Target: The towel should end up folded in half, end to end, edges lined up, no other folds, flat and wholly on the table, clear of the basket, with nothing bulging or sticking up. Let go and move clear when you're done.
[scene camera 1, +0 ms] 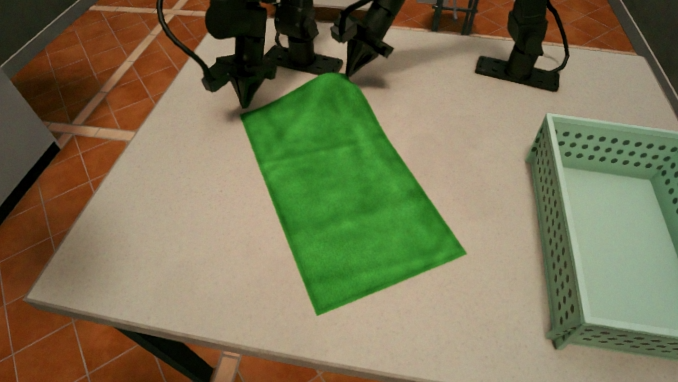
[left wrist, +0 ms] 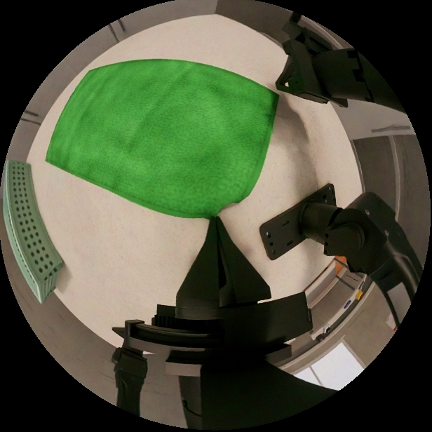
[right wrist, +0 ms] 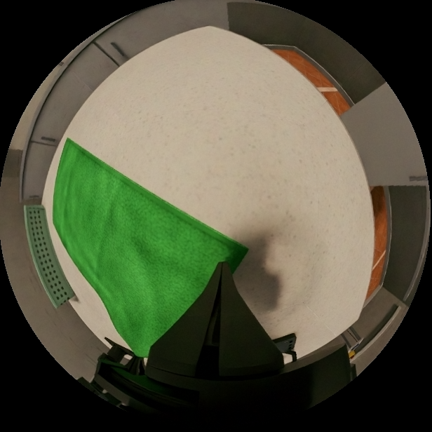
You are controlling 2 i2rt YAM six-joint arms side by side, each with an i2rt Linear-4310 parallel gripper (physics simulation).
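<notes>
The green towel (scene camera 1: 345, 175) (left wrist: 160, 130) (right wrist: 125, 240) lies spread out and unfolded on the table. Its far edge rises in a rounded bulge near my left gripper (scene camera 1: 348, 76) (left wrist: 215, 218), which is shut on the towel's far right corner. My right gripper (scene camera 1: 244, 106) (right wrist: 223, 265) is shut and empty, a little above the towel's far left corner; a small gap shows between its tips and the cloth in scene camera 1. The towel's two near corners lie flat, with faint creases across its middle.
A pale green perforated basket (scene camera 1: 567, 220) (left wrist: 27, 225) (right wrist: 45, 255) stands at the right of scene camera 1, apart from the towel. The table (scene camera 1: 165, 235) has its near edge in front of the towel. Dark arm bases stand along the far edge.
</notes>
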